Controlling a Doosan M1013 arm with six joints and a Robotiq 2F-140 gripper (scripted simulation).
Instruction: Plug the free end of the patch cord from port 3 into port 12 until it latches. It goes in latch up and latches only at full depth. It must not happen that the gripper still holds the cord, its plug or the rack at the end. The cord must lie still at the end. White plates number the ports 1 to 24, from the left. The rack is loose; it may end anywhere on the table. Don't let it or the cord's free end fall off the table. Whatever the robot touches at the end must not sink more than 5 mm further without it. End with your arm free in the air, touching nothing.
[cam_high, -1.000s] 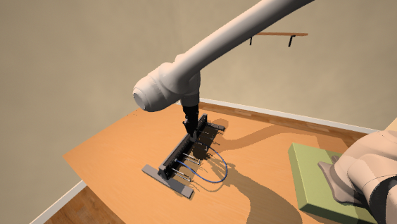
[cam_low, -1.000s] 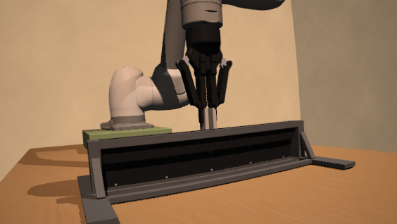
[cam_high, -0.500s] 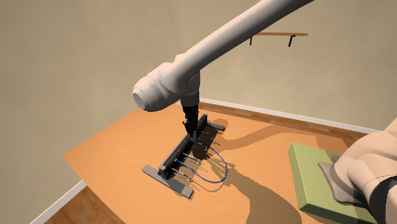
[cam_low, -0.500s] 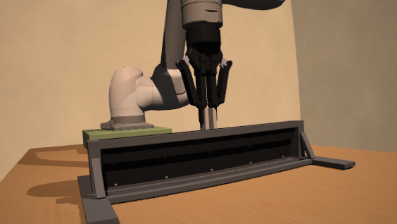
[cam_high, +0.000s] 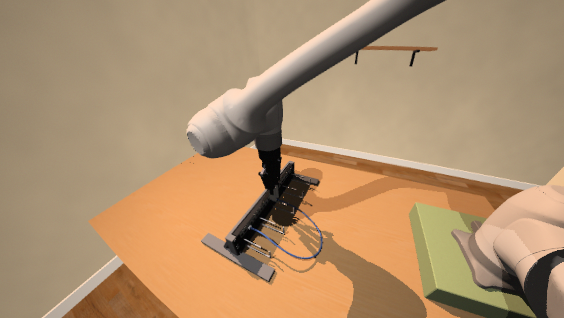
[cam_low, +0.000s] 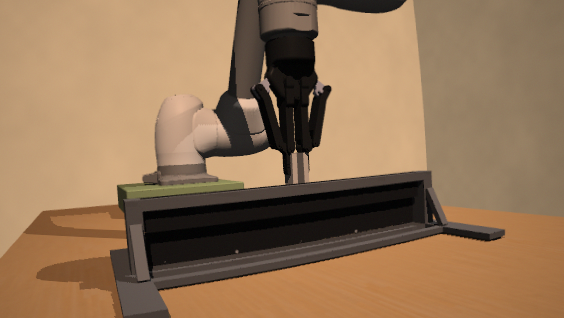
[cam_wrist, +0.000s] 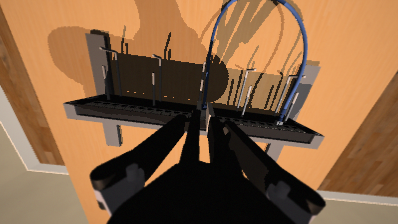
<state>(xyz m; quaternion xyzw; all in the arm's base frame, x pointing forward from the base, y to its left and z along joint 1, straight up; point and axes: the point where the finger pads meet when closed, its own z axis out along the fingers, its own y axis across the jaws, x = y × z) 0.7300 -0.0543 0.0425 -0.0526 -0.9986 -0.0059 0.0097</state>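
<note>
Right now the plug is 30 mm below my hand and 10 mm ahead of it.
</note>
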